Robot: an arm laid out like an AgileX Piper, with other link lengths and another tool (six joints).
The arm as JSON. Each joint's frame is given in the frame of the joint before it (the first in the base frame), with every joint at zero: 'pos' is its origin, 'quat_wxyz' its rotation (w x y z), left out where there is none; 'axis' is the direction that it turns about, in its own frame. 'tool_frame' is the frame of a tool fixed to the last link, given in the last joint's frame.
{
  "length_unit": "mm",
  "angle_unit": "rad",
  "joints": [
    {
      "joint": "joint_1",
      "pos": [
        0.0,
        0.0,
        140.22
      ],
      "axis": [
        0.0,
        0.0,
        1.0
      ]
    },
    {
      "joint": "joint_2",
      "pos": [
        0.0,
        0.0,
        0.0
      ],
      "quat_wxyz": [
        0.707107,
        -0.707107,
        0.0,
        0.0
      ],
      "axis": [
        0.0,
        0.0,
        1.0
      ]
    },
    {
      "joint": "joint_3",
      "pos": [
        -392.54,
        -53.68,
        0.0
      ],
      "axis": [
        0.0,
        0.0,
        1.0
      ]
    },
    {
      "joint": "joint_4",
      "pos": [
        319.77,
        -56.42,
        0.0
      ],
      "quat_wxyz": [
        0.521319,
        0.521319,
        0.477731,
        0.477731
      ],
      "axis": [
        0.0,
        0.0,
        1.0
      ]
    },
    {
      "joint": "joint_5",
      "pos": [
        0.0,
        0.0,
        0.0
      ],
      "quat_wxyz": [
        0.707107,
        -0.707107,
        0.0,
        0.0
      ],
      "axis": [
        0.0,
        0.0,
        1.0
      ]
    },
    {
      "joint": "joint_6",
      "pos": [
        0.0,
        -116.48,
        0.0
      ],
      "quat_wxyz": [
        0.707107,
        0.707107,
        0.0,
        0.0
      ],
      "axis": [
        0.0,
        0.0,
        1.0
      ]
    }
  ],
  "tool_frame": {
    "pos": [
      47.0,
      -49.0,
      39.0
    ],
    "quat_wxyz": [
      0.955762,
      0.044,
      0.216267,
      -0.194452
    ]
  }
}
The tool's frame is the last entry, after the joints.
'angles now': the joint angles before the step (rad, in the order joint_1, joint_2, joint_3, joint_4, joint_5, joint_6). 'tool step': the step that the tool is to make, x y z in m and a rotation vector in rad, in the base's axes. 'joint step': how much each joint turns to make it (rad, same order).
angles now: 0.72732 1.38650 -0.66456 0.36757 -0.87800 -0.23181
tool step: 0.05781 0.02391 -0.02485 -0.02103 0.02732 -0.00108
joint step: -0.06429 0.18077 -0.11926 -0.08447 -0.00947 0.07320
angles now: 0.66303 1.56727 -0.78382 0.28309 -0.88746 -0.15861
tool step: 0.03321 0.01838 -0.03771 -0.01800 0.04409 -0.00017
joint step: -0.01758 0.13712 -0.06346 -0.02461 -0.02101 0.03576
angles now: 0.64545 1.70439 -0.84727 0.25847 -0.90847 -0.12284
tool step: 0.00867 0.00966 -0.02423 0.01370 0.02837 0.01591
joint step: -0.00212 0.06083 -0.00871 -0.02421 -0.02858 0.05120
